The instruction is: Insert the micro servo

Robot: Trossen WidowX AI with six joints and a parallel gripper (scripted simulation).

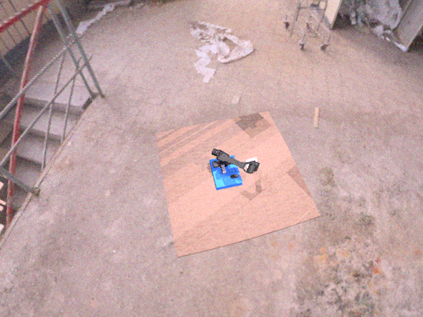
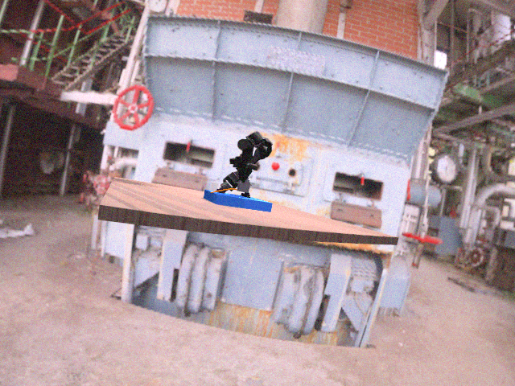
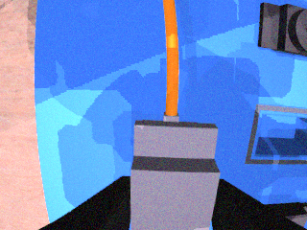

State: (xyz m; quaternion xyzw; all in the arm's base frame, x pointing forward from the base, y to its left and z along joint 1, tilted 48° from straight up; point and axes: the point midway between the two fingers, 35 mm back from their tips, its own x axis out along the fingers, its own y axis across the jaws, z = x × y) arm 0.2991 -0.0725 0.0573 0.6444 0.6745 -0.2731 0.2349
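Right now the blue deck is 10 mm ahead of my gripper tip and 100 mm below it.
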